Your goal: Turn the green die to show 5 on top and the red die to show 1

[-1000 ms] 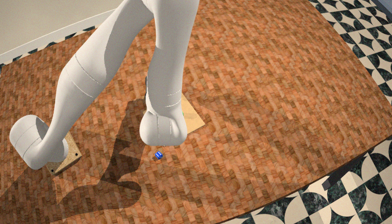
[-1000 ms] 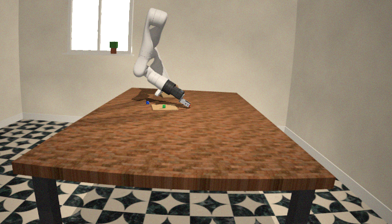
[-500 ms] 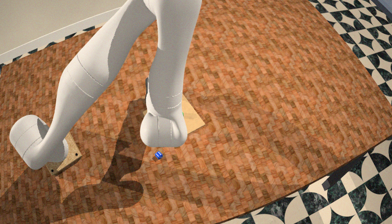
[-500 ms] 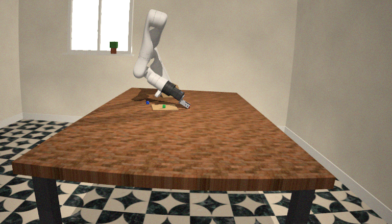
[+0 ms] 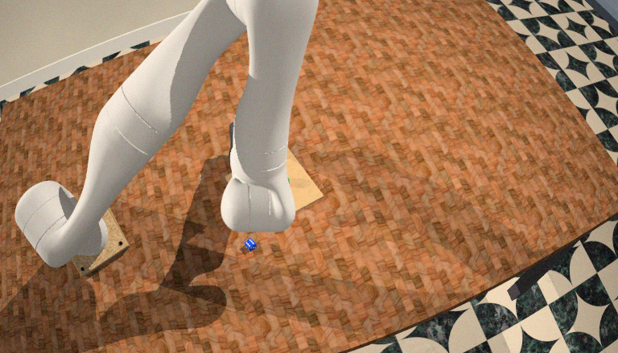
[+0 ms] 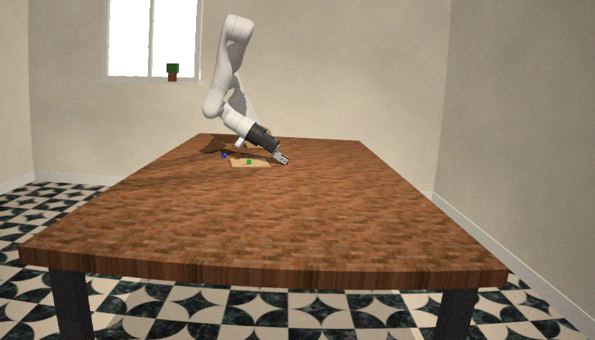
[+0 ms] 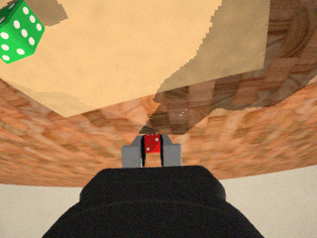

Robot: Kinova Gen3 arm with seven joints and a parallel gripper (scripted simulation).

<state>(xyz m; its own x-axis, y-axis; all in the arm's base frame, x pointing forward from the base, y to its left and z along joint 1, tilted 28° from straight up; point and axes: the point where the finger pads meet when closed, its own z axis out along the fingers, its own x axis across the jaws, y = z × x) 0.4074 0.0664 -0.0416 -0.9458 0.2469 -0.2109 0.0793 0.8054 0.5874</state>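
Now: the tan mat 1 cm behind my hand, 13 cm to the right of it and 2 cm below it. The rest, counted from my hand: green die 1 cm ahead, 13 cm to the right, 1 cm below; red die 1 cm to the left, 1 cm below; blue die 11 cm behind, 22 cm to the right, 1 cm below.
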